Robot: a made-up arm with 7 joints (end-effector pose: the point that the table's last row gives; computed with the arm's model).
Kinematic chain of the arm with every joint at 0, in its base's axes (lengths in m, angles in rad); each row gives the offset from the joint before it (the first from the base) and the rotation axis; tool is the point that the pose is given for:
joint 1: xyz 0 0 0.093 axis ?
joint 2: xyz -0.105 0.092 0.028 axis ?
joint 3: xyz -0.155 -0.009 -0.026 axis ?
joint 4: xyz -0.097 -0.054 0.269 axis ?
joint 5: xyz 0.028 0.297 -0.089 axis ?
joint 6: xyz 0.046 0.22 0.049 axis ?
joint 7: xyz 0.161 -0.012 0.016 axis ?
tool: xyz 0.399 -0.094 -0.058
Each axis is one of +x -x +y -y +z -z.
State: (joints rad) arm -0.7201 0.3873 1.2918 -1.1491 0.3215 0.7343 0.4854
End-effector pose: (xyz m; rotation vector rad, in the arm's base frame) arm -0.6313 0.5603 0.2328 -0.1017 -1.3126 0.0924
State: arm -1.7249 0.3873 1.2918 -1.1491 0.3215 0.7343 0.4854
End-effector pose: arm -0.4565 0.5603 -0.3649 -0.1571 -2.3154 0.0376
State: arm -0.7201 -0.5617 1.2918 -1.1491 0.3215 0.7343 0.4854
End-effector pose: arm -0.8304 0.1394 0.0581 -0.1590 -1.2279 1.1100
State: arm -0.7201 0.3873 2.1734 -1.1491 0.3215 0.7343 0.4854
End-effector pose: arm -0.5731 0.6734 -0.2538 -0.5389 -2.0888 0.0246
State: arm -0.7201 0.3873 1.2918 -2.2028 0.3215 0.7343 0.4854
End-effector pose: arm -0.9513 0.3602 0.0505 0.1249 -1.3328 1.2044
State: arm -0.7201 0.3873 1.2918 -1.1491 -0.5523 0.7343 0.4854
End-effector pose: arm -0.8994 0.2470 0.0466 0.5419 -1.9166 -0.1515
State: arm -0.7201 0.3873 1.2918 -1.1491 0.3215 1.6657 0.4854
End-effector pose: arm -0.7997 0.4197 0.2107 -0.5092 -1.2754 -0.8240
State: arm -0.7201 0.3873 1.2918 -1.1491 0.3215 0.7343 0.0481
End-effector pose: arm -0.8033 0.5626 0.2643 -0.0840 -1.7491 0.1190
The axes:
joint 1: +y
joint 2: -z
joint 3: -y
joint 4: -x
joint 5: +y
joint 6: -x
joint 7: +y

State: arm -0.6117 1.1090 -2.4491 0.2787 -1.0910 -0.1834 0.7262
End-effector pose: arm 0.4411 0.4924 -0.2063 1.2083 1.1852 -0.0125
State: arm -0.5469 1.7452 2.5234 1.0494 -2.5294 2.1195 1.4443
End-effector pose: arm -0.1611 -0.1095 -0.2296 0.5674 1.7935 -0.5101
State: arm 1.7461 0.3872 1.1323 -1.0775 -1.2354 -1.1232 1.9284
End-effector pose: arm 0.6133 0.8304 0.7800 0.9315 0.6221 0.9506
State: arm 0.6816 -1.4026 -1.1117 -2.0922 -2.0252 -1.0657 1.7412
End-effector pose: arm 0.6152 0.6971 0.0076 1.4644 1.2773 0.2165
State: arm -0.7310 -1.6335 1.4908 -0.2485 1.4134 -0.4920 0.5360
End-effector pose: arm -0.3954 0.0979 -0.5436 -0.7494 0.2945 1.7333
